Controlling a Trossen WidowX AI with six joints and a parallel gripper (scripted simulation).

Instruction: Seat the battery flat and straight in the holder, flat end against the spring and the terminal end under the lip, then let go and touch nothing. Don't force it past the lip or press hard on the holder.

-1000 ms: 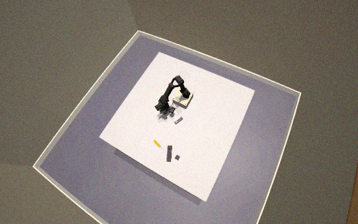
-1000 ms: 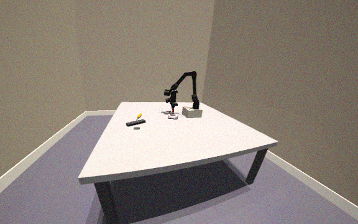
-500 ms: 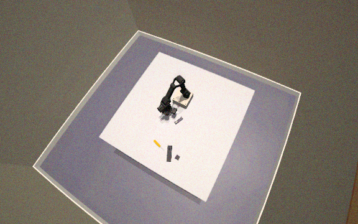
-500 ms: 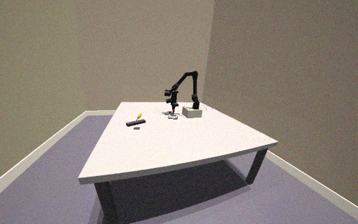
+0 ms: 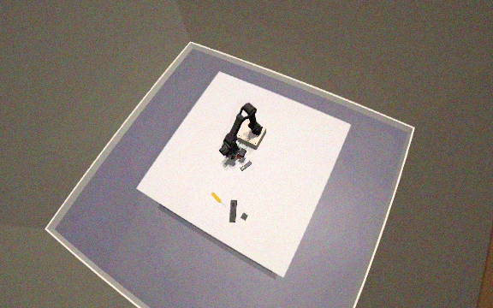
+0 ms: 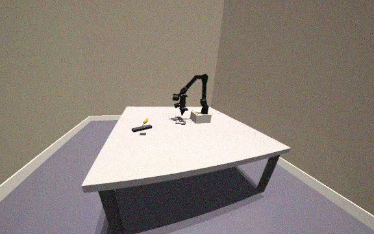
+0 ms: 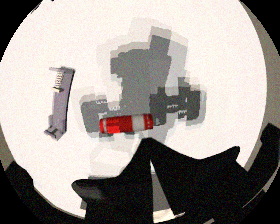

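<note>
My gripper tip is now 4 cm above the battery, 2 cm to the right of it and 1 cm short of it. From my gripper tip the other things lie so: yellow-handled screwdriver (38 cm ahead, 6 cm to the left, 4 cm below); then dark bar (40 cm ahead, 19 cm to the left, 3 cm below).
</note>
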